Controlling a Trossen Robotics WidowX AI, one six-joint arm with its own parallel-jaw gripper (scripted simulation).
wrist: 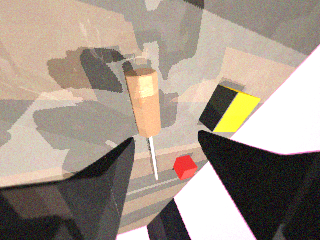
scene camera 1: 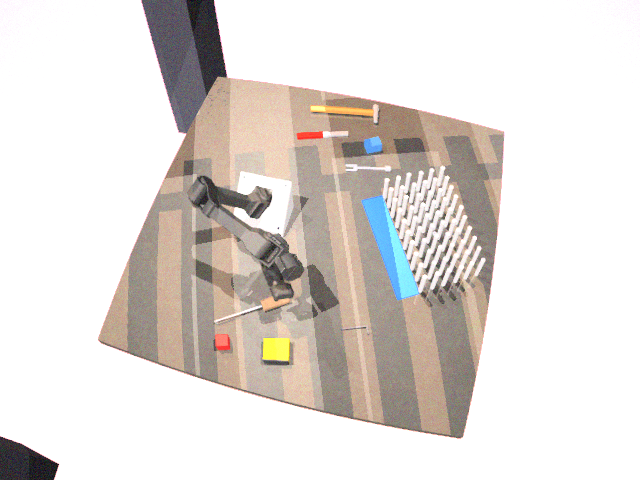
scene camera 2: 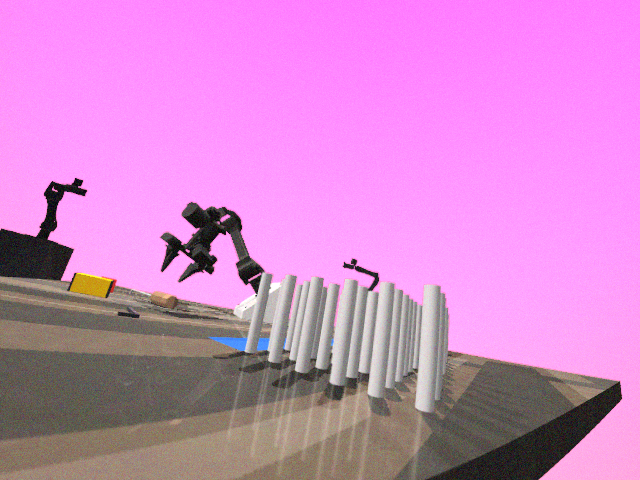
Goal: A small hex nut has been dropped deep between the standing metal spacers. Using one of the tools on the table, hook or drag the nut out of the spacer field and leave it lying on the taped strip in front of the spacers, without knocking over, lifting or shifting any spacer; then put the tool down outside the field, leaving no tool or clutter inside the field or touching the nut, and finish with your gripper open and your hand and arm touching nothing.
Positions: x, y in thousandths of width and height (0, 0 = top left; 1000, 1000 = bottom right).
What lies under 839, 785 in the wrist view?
My gripper.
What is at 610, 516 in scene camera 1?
A blue taped strip.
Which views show my gripper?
The wrist view, scene camera 1 and scene camera 2: all of them.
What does my gripper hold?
Nothing.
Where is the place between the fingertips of my gripper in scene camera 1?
427, 611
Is my gripper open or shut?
Open.
